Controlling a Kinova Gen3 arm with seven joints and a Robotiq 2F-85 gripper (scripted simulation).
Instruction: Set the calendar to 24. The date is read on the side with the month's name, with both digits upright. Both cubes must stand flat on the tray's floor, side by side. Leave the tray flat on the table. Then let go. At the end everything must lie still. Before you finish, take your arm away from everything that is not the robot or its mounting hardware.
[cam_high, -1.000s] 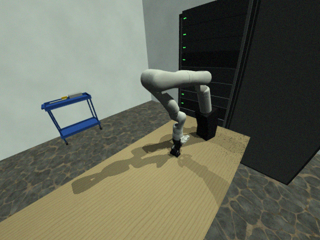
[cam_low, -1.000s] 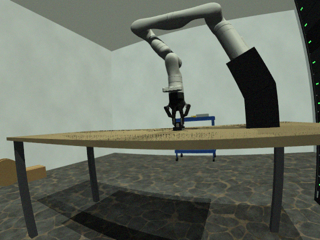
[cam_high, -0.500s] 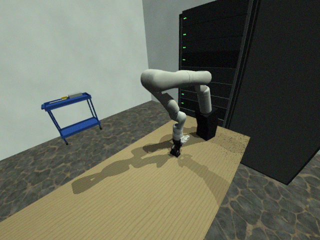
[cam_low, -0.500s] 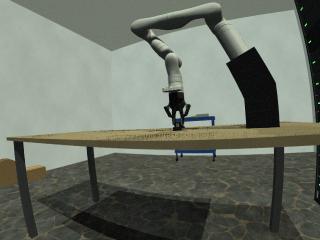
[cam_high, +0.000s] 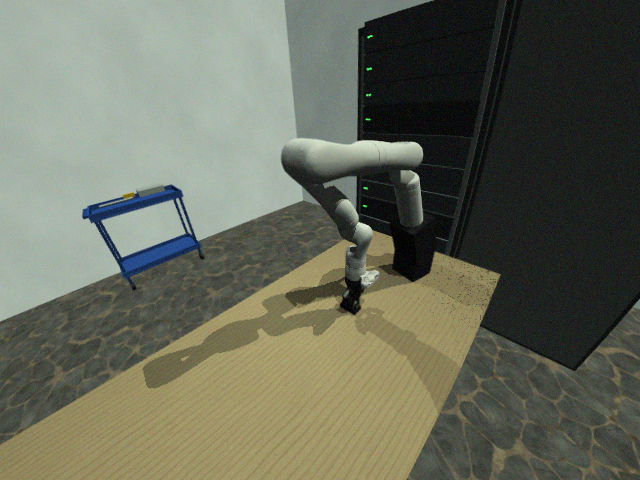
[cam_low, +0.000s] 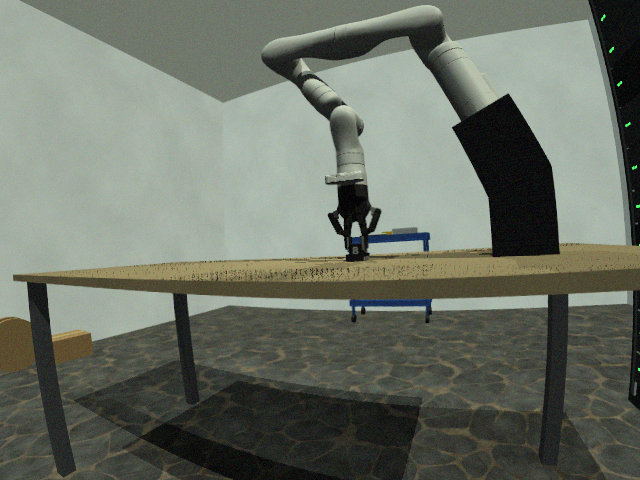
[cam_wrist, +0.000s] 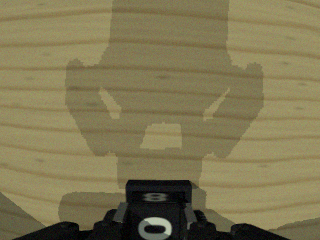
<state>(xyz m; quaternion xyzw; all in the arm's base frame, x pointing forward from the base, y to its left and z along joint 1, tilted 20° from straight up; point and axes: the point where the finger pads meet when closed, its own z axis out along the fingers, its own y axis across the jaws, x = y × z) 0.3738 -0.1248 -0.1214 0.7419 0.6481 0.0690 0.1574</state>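
The black cube is 20 mm below my hand. Round my hand: black tray: 20 mm to the right, 30 mm below; then black date cube: 10 mm behind, 30 mm to the right, 20 mm below.
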